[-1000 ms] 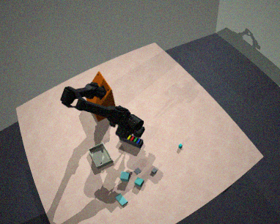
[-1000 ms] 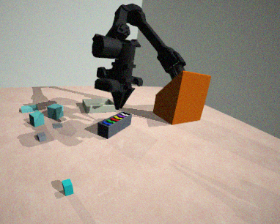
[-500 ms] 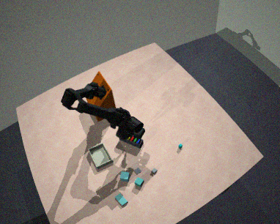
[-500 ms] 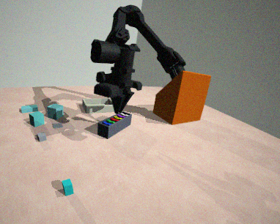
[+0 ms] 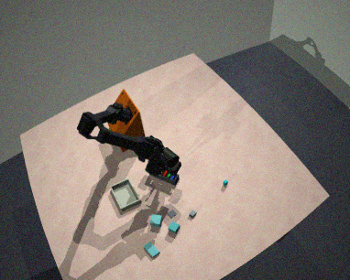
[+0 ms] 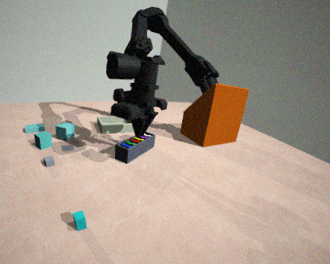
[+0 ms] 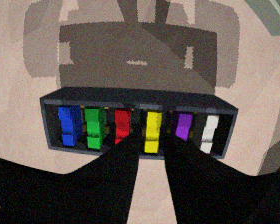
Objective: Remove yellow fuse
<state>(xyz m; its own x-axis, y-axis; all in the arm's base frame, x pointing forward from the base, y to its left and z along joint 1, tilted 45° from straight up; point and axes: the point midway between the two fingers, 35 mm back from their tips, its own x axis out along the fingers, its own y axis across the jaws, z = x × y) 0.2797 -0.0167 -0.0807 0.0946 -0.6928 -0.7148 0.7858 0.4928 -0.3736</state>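
My gripper tip is now 20 mm above the yellow fuse. Round my gripper tip: grey tray: 200 mm to the right, 40 mm below, 30 mm ahead.
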